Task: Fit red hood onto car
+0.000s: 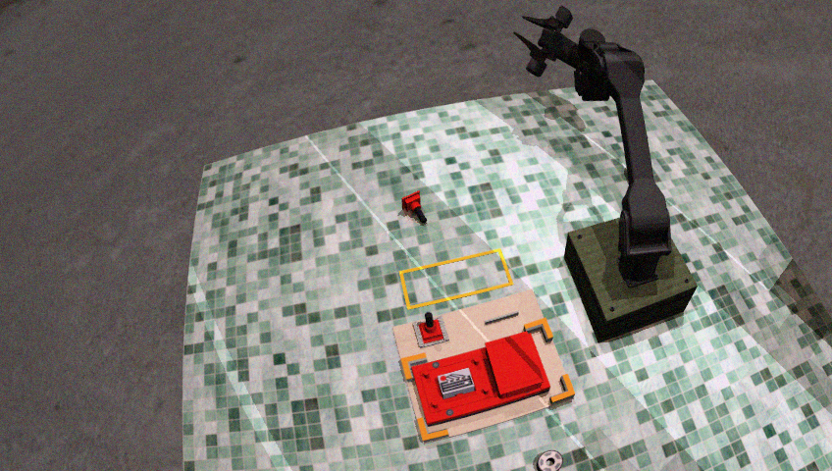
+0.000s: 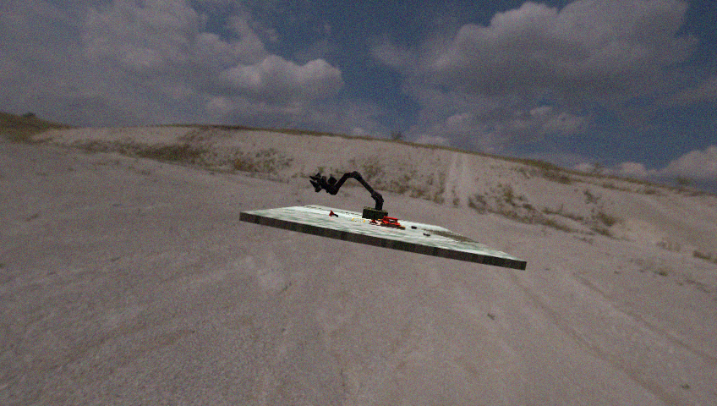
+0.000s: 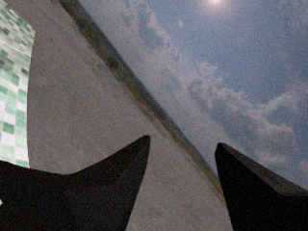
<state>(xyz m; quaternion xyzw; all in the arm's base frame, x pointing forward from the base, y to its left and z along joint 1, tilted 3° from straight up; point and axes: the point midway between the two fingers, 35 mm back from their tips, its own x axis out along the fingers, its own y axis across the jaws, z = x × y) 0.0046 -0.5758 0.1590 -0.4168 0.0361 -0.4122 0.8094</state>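
My gripper tip is now 22 cm short of the hood, 69 cm to the right of it and 20 cm above it.
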